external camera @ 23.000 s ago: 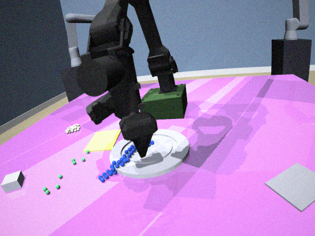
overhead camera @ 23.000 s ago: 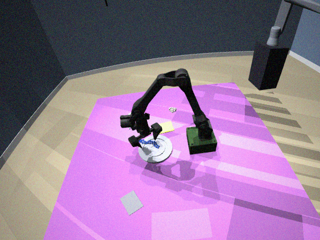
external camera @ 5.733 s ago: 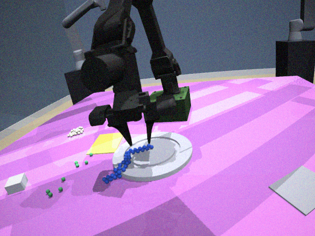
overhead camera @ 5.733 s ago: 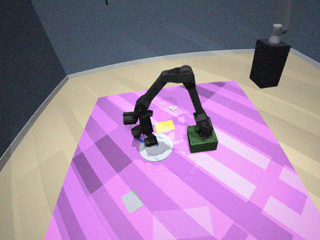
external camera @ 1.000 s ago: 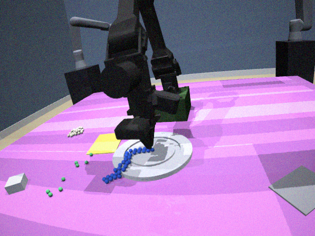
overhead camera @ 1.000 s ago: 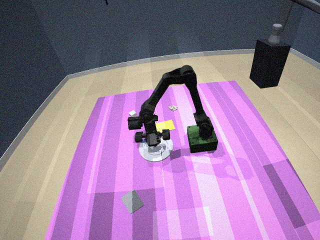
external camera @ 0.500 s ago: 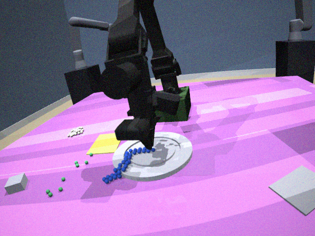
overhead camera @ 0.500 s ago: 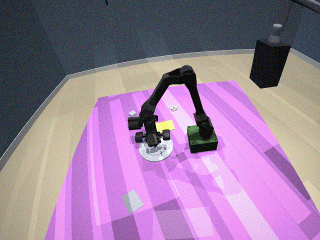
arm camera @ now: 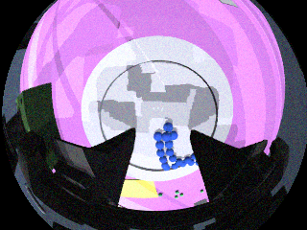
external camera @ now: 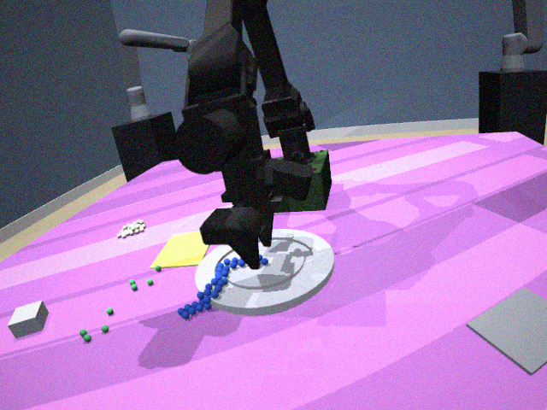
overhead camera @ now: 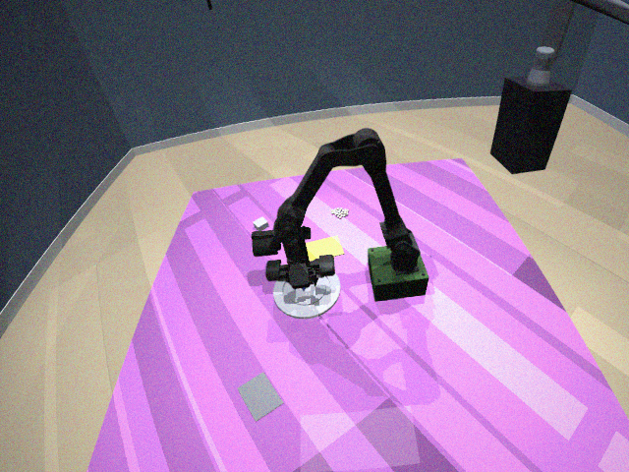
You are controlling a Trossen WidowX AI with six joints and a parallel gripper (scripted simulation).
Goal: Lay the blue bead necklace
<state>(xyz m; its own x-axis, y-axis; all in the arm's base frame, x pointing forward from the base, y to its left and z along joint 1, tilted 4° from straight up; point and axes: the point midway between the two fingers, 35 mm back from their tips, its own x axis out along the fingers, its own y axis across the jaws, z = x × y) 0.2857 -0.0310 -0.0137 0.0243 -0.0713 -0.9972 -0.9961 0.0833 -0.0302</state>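
Right now the round white bead board is 10 mm below my gripper tip. From my gripper tip the other things lie so: yellow sheet 70 mm behind, 160 mm to the right, 20 mm below; grey tile 140 mm ahead, 300 mm to the left, 20 mm below; cube 150 mm ahead, 330 mm to the right, 10 mm below.
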